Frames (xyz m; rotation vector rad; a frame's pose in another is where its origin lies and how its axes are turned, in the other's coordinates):
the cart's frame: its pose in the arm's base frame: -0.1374 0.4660 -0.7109 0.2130 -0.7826 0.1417
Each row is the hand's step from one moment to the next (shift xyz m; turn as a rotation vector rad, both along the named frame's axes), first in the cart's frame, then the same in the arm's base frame.
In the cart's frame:
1: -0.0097 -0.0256 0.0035 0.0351 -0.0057 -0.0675
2: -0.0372 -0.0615 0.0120 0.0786 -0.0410 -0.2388
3: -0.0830 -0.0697 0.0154 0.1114 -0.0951 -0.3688
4: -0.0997 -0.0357 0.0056 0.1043 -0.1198 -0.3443
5: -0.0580 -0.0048 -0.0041 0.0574 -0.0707 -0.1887
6: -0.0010 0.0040 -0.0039 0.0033 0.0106 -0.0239
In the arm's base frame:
1: -0.0039 -0.0261 -0.0080 0.0719 0.0125 -0.0223
2: -0.0217 -0.0643 -0.0266 0.2266 0.0218 -0.1143
3: -0.0544 -0.0752 -0.0580 0.3494 0.0024 -0.1880
4: -0.0664 -0.0407 -0.0720 0.3328 -0.0278 -0.1796
5: -0.0369 -0.0064 -0.0447 0.1836 -0.0201 -0.0989
6: 0.0011 0.0048 -0.0029 0.0165 0.0162 -0.0127

